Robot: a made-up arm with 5 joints.
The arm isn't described. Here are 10 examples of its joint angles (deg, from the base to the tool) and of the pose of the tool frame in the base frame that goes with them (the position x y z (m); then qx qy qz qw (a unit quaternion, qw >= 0)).
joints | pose
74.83 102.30 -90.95 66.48 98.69 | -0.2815 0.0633 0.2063 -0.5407 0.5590 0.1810 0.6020
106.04 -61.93 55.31 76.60 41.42 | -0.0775 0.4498 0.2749 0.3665 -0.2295 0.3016 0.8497
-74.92 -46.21 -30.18 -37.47 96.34 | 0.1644 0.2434 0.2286 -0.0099 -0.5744 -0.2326 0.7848
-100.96 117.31 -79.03 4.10 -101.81 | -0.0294 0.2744 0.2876 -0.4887 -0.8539 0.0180 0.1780
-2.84 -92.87 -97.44 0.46 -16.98 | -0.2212 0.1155 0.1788 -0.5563 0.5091 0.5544 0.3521
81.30 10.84 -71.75 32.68 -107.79 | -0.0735 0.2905 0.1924 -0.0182 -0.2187 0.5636 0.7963
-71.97 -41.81 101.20 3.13 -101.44 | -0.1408 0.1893 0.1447 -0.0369 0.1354 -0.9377 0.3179
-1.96 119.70 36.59 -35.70 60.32 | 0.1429 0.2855 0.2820 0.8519 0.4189 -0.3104 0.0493
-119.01 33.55 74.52 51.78 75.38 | -0.2155 0.3574 0.3495 -0.0567 0.9749 -0.1274 0.1738
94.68 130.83 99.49 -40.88 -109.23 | -0.0888 0.1685 0.3416 -0.7470 -0.3112 -0.3882 0.4409
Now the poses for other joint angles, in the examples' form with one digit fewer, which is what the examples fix.
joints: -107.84 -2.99 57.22 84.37 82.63
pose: 0.006 0.443 0.256 0.418 0.812 -0.395 0.095
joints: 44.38 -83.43 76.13 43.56 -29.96
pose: 0.077 0.181 0.248 -0.703 -0.331 -0.149 0.611
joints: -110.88 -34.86 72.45 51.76 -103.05
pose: -0.159 0.206 0.157 0.064 0.105 0.979 0.163
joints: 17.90 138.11 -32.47 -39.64 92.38
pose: 0.050 0.086 0.328 -0.925 -0.202 0.076 0.313
